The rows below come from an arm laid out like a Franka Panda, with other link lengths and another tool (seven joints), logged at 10 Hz.
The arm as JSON. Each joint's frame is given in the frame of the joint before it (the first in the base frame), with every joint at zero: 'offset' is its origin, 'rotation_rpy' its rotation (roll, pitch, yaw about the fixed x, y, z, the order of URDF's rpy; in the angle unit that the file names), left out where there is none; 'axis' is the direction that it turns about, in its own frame. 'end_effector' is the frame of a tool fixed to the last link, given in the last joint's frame.
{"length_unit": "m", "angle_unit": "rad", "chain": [
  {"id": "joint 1", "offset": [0.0, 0.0, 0.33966], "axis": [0.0, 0.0, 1.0]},
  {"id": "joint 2", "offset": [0.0, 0.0, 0.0], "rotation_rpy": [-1.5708, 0.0, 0.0], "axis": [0.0, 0.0, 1.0]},
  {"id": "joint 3", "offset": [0.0, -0.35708, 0.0], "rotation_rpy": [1.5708, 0.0, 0.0], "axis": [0.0, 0.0, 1.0]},
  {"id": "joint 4", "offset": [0.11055, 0.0, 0.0], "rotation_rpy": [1.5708, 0.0, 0.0], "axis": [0.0, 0.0, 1.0]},
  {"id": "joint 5", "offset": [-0.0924, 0.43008, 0.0], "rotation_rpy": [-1.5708, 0.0, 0.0], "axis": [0.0, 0.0, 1.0]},
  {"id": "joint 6", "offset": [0.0, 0.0, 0.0], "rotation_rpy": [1.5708, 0.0, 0.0], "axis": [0.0, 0.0, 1.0]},
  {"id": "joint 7", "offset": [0.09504, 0.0, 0.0], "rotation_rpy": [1.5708, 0.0, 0.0], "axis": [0.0, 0.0, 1.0]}
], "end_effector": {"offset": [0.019, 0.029, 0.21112], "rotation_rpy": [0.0, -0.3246, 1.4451]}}
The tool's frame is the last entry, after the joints.
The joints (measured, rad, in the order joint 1, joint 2, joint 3, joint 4, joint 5, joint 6, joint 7), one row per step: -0.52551, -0.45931, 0.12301, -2.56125, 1.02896, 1.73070, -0.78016; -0.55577, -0.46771, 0.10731, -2.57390, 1.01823, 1.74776, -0.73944; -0.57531, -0.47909, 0.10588, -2.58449, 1.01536, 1.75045, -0.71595; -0.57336, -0.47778, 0.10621, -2.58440, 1.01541, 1.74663, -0.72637; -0.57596, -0.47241, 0.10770, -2.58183, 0.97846, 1.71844, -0.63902; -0.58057, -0.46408, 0.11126, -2.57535, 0.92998, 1.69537, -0.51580; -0.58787, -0.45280, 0.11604, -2.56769, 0.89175, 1.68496, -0.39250; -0.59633, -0.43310, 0.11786, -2.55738, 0.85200, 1.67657, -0.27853; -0.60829, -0.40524, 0.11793, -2.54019, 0.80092, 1.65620, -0.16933; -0.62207, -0.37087, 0.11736, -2.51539, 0.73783, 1.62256, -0.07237; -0.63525, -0.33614, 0.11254, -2.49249, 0.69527, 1.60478, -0.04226; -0.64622, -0.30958, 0.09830, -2.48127, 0.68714, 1.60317, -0.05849; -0.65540, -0.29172, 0.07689, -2.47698, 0.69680, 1.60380, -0.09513; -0.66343, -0.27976, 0.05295, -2.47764, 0.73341, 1.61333, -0.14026; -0.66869, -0.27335, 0.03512, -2.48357, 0.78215, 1.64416, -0.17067
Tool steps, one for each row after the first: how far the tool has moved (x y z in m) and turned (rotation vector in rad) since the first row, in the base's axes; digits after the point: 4 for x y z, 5 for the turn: -0.0065, -0.0241, -0.0038, -0.00226, 0.03139, -0.07471; -0.0120, -0.0331, -0.0051, -0.00076, 0.04948, -0.10993; -0.0119, -0.0312, -0.0054, -0.00050, 0.04368, -0.09901; -0.0215, -0.0290, -0.0122, 0.00854, 0.13879, -0.11219; -0.0323, -0.0300, -0.0202, 0.00782, 0.26461, -0.14714; -0.0403, -0.0341, -0.0271, 0.00521, 0.38272, -0.20049; -0.0475, -0.0409, -0.0352, 0.00026, 0.49641, -0.25478; -0.0562, -0.0499, -0.0436, -0.01048, 0.61568, -0.30024; -0.0664, -0.0605, -0.0511, -0.03172, 0.73459, -0.32946; -0.0705, -0.0734, -0.0577, -0.04708, 0.78957, -0.33703; -0.0706, -0.0858, -0.0635, -0.03522, 0.79293, -0.34053; -0.0702, -0.0974, -0.0673, -0.00758, 0.77174, -0.34267; -0.0662, -0.1077, -0.0686, 0.03911, 0.72824, -0.35694; -0.0589, -0.1172, -0.0697, 0.08192, 0.68077, -0.39533
